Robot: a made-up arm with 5 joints. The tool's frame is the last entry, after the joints. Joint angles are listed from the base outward. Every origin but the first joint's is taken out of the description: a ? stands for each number. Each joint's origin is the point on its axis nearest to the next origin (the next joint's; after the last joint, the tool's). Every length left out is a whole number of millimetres.
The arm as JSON. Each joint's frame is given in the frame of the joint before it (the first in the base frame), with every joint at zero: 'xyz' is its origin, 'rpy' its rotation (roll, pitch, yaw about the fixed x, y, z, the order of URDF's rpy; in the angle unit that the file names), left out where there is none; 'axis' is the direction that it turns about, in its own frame. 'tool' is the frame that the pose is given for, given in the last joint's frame.
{
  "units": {
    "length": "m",
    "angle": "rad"
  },
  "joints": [
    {
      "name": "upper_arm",
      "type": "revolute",
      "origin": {
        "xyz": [
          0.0,
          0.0,
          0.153
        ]
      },
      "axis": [
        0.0,
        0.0,
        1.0
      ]
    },
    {
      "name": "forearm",
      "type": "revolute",
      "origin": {
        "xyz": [
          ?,
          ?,
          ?
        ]
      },
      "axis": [
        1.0,
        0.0,
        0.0
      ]
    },
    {
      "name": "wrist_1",
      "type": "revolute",
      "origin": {
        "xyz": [
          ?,
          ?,
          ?
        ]
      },
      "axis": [
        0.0,
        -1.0,
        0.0
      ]
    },
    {
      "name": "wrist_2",
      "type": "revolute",
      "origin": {
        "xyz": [
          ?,
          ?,
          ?
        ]
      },
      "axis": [
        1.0,
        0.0,
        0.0
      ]
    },
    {
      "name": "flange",
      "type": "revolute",
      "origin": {
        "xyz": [
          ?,
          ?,
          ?
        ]
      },
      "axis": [
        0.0,
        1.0,
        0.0
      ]
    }
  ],
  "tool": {
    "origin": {
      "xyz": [
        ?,
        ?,
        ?
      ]
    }
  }
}
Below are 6 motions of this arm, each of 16 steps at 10 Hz.
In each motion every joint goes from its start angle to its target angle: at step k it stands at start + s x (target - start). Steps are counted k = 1, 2, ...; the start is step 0. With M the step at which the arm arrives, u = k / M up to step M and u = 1 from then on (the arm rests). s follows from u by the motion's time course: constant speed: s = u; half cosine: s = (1 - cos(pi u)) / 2; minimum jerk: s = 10 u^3 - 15 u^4 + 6 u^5.
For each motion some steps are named. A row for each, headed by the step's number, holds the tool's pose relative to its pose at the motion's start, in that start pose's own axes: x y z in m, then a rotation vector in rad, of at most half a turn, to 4 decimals.
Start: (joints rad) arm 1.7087 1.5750 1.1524 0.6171 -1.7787
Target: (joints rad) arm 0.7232 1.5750 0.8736 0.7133 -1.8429
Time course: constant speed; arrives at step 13
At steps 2, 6, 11, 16:
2: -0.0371 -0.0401 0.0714 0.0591 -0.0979 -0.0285
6: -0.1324 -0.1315 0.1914 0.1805 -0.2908 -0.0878
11: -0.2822 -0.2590 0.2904 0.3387 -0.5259 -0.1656
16: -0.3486 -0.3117 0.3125 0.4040 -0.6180 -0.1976

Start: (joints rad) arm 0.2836 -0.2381 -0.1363 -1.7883 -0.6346
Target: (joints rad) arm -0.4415 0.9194 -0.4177 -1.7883 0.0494
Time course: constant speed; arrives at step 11
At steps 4, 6, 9, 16:
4: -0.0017 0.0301 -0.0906 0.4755 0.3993 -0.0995
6: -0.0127 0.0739 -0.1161 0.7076 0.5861 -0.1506
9: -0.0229 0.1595 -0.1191 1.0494 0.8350 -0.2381
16: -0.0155 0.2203 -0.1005 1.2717 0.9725 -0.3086

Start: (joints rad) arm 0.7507 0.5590 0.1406 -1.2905 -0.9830
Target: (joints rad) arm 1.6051 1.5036 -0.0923 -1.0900 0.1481
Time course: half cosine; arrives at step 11
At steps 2, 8, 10, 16:
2: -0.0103 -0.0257 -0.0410 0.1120 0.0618 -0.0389
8: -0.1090 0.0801 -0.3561 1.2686 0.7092 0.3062
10: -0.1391 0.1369 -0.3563 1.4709 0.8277 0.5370
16: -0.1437 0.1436 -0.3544 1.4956 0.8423 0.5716

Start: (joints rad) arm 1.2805 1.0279 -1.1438 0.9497 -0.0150
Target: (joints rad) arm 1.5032 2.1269 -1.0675 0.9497 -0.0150
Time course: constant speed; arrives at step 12
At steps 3, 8, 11, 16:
3: -0.0105 0.0021 -0.0014 0.0980 0.2288 0.1225
8: -0.0213 -0.0023 0.0081 0.3001 0.6028 0.3028
11: -0.0210 -0.0098 0.0180 0.4455 0.8196 0.3968
16: -0.0195 -0.0131 0.0215 0.4980 0.8902 0.4258

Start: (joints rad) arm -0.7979 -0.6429 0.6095 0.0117 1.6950
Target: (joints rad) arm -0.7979 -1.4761 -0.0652 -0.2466 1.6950
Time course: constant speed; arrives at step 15
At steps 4, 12, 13, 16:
4: -0.0521 -0.0967 -0.0174 -0.0813 0.1769 -0.2739
12: -0.2225 -0.2134 0.0013 -0.1690 0.5031 -0.8645
13: -0.2468 -0.2183 0.0076 -0.1722 0.5414 -0.9410
16: -0.2950 -0.2209 0.0221 -0.1728 0.6162 -1.0951

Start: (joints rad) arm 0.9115 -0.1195 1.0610 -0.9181 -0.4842
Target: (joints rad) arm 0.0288 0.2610 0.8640 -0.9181 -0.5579
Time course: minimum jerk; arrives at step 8
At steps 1, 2, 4, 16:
1: 0.0033 0.0031 0.0024 -0.0099 0.0114 0.0011
2: 0.0213 0.0203 0.0145 -0.0640 0.0733 0.0060
4: 0.1011 0.1067 0.0425 -0.3150 0.3411 -0.0018
16: 0.1874 0.2168 0.0195 -0.6458 0.6353 -0.0772

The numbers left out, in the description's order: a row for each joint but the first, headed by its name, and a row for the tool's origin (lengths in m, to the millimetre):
forearm: -0.109 0.016 0.0
wrist_1: 0.0 -0.063 -0.1
wrist_2: -0.264 0.0 0.292
flange: 0.0 0.092 -0.092
tool: 0.303 0.0 0.014

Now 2 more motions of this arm.
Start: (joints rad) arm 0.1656 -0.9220 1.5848 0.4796 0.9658
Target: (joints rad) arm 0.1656 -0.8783 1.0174 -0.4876 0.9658
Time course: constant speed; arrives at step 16
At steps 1, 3, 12, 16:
1: 0.0030 -0.0186 -0.0004 -0.0197 0.0308 -0.0599
3: 0.0044 -0.0564 -0.0012 -0.0634 0.0955 -0.1760
12: -0.0535 -0.2211 0.0167 -0.3338 0.4279 -0.6296
16: -0.0998 -0.2834 0.0474 -0.4935 0.5891 -0.7875

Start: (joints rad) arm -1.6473 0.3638 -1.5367 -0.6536 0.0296
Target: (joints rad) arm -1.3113 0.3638 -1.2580 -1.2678 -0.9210
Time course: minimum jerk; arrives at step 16
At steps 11, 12, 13, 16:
11: -0.1420 0.1014 0.1266 -0.7610 -0.8524 0.1985
12: -0.1626 0.1181 0.1235 -0.8285 -0.9239 0.2472
13: -0.1778 0.1298 0.1194 -0.8759 -0.9737 0.2853
16: -0.1915 0.1399 0.1143 -0.9176 -1.0170 0.3215

